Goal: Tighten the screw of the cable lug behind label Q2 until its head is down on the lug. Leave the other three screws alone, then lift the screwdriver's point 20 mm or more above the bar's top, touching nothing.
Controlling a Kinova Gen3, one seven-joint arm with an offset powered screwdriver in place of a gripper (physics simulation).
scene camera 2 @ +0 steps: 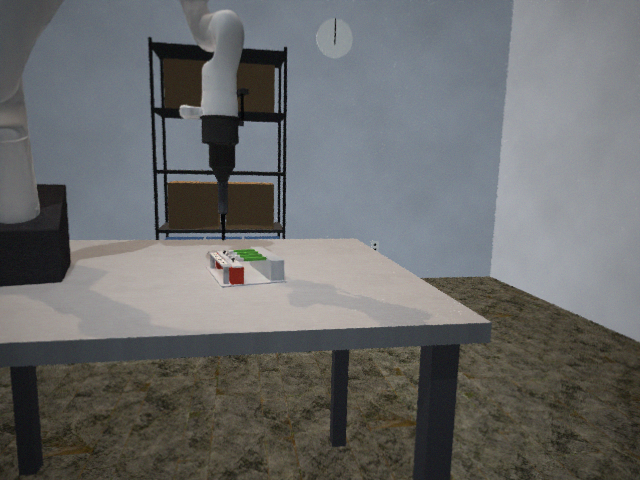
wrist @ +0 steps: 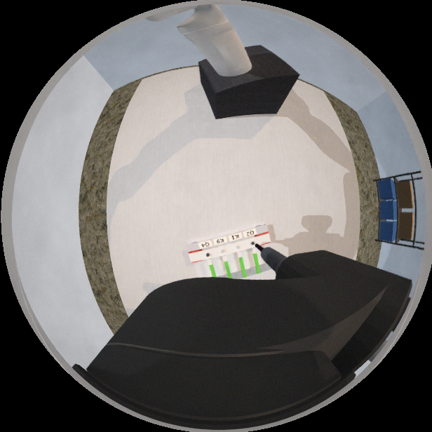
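Distance from the lens to a grey block [scene camera 2: 272, 268]: the block is 98 cm from the lens.
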